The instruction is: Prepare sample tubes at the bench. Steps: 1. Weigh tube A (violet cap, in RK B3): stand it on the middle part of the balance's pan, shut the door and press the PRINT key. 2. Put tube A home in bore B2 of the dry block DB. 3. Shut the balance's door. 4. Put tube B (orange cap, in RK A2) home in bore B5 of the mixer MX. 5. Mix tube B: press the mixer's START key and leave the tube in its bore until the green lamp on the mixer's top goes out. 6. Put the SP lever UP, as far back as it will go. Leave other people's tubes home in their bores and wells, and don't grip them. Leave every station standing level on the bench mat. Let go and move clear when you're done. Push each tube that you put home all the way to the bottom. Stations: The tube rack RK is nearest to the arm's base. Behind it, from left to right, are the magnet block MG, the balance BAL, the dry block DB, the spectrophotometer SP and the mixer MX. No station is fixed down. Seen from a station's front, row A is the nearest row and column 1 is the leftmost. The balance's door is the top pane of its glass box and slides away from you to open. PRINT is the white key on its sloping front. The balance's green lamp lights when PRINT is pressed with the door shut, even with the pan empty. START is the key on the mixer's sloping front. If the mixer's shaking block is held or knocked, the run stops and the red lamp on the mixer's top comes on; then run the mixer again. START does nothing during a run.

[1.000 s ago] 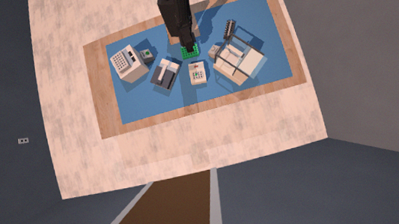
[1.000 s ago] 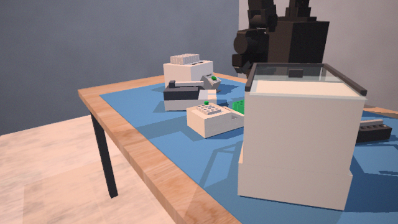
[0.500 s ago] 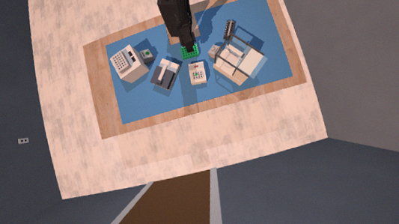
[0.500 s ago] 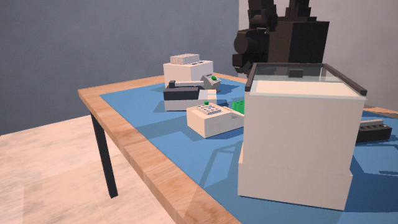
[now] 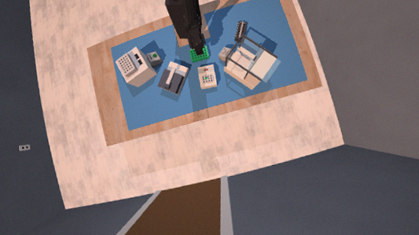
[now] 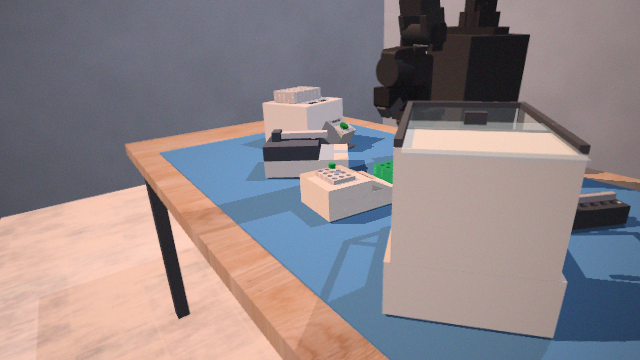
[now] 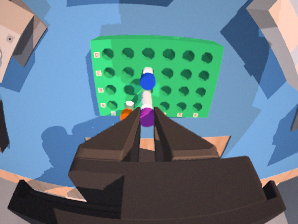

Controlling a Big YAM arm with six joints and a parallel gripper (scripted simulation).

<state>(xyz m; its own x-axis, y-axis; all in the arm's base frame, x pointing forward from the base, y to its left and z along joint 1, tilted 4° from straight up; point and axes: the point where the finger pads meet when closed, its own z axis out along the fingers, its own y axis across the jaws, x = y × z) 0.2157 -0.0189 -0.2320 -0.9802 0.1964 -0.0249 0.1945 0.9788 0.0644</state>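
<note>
Now: hand 5 cm above the blue-capped tube and 2 cm short of it. The rest, counted from my hand: dry block 19 cm ahead, 4 cm to the right, 4 cm below; then rack 6 cm below, 1 cm to the right, 1 cm ahead; then orange-capped tube 5 cm below, 2 cm to the left, 1 cm behind.
</note>
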